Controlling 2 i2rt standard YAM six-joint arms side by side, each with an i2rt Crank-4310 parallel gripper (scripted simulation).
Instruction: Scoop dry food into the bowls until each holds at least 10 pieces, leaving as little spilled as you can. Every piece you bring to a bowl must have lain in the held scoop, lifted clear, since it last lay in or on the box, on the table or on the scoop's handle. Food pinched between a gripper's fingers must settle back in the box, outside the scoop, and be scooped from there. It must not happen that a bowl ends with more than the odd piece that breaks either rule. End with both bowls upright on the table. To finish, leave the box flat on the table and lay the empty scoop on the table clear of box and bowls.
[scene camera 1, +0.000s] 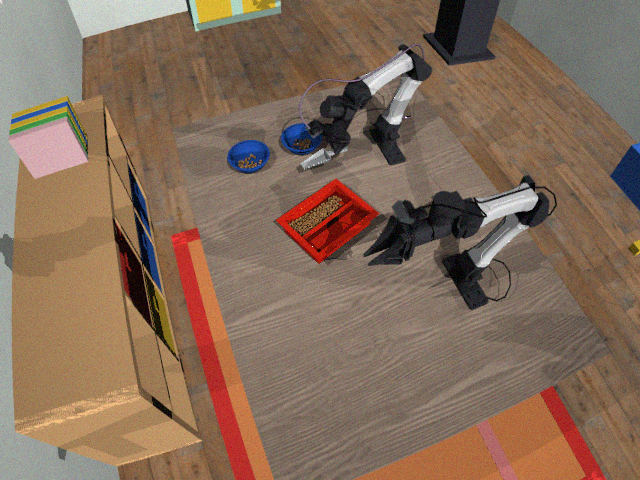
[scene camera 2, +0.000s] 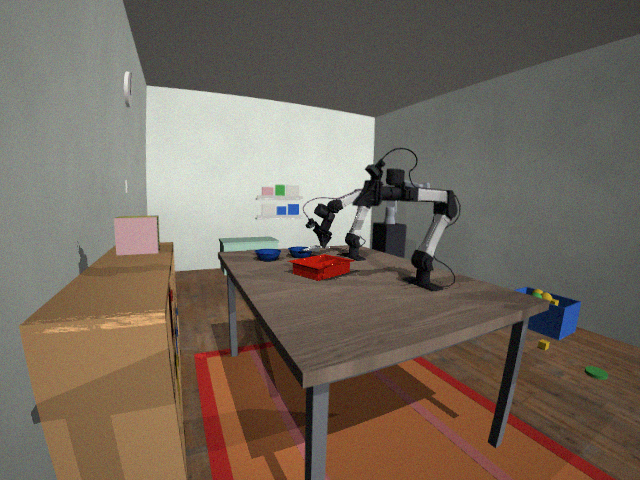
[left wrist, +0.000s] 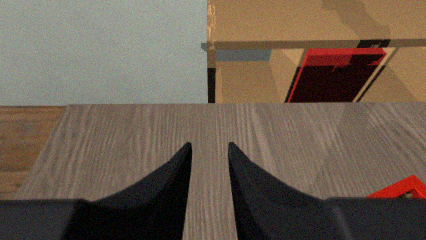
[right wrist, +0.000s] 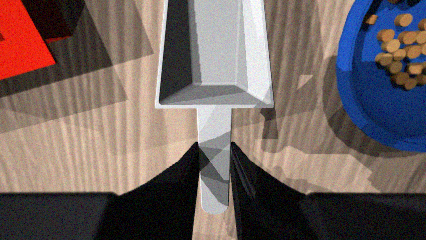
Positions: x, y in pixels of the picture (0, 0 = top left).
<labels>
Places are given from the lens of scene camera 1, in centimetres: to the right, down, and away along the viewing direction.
my left gripper (scene camera 1: 365, 259): 11, 5, 106
red box (scene camera 1: 333, 232): 5, -2, 154
</labels>
